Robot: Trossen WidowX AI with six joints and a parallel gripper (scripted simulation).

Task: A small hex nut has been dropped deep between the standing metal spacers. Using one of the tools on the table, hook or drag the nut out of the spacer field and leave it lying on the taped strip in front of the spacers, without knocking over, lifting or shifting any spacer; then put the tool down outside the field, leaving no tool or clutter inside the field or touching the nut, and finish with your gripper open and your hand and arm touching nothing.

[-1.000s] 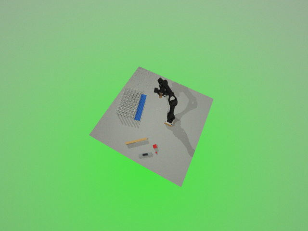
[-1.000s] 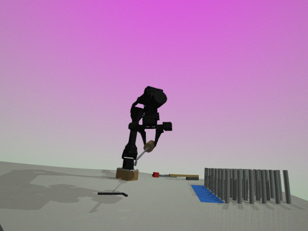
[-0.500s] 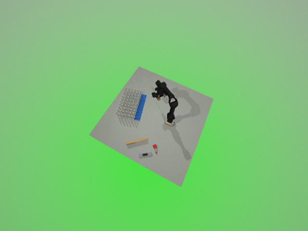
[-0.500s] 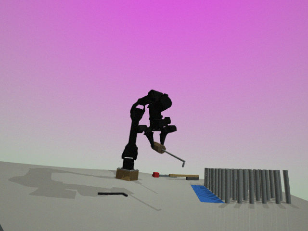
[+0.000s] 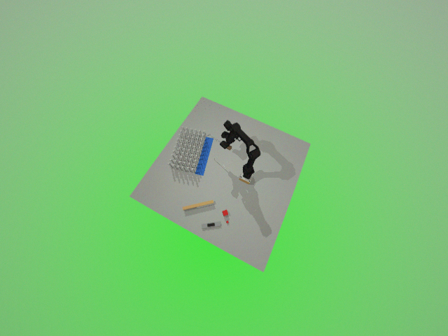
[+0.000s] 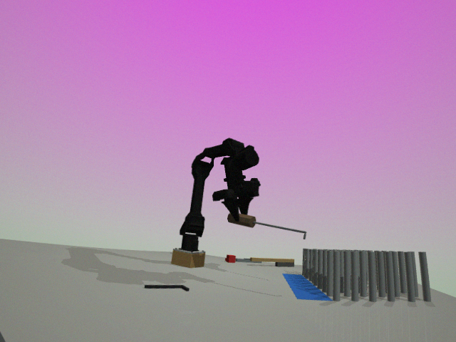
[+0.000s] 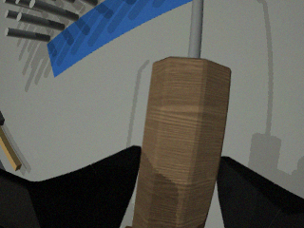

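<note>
The blue taped strip lies 19 cm below my gripper tip, 18 cm ahead of it and 11 cm to the left of it. From my gripper tip the other things lie so: wooden-handled hook tool: 10 cm ahead, 2 cm to the right, 2 cm below; then black bent bar: 23 cm to the right, 19 cm below, 4 cm behind; then hex nut: 33 cm ahead, 19 cm below, 15 cm to the left.
</note>
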